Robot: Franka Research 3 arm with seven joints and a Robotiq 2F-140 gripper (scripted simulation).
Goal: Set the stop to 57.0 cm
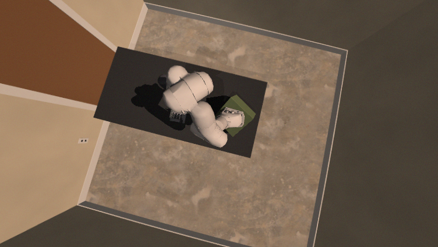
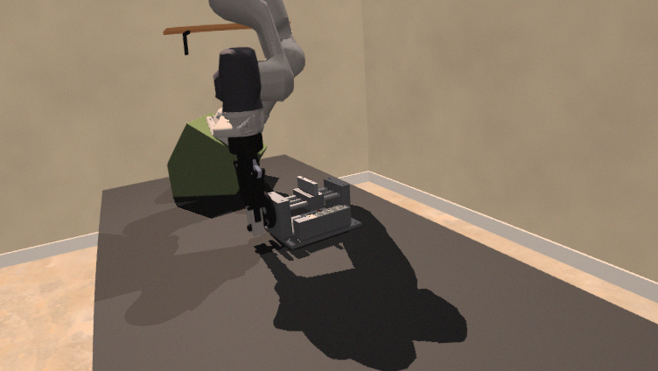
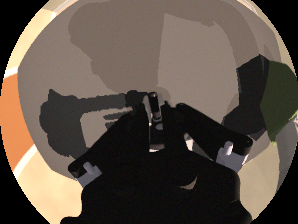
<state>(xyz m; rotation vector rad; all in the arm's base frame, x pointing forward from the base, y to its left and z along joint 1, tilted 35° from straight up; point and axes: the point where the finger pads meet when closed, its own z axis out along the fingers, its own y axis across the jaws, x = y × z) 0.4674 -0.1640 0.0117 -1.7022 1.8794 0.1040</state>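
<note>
The handwheel is 2 cm to the left of my hand and 1 cm below it. From my hand the other things lie so: grey stop fixture 1 cm ahead, 15 cm to the left, 3 cm above.
</note>
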